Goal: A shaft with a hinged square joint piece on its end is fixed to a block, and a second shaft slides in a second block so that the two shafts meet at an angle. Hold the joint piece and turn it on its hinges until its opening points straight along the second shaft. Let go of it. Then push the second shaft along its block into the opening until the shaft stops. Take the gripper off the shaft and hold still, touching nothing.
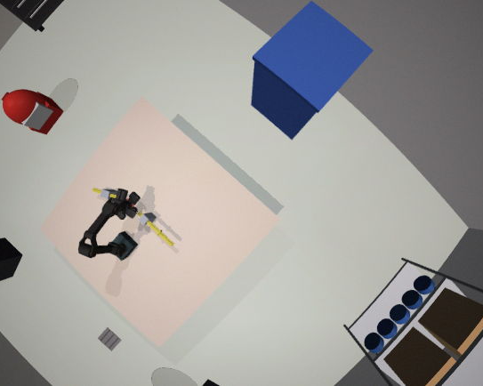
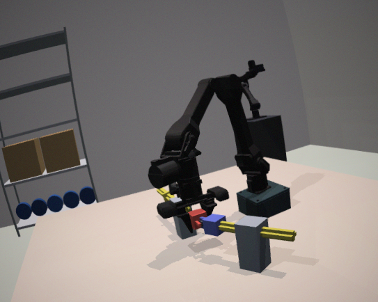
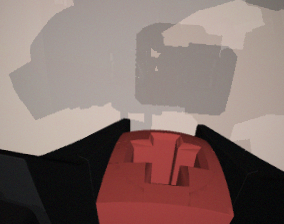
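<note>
My gripper tip is 4 cm below the red joint piece and 2 cm to the right of it.
</note>
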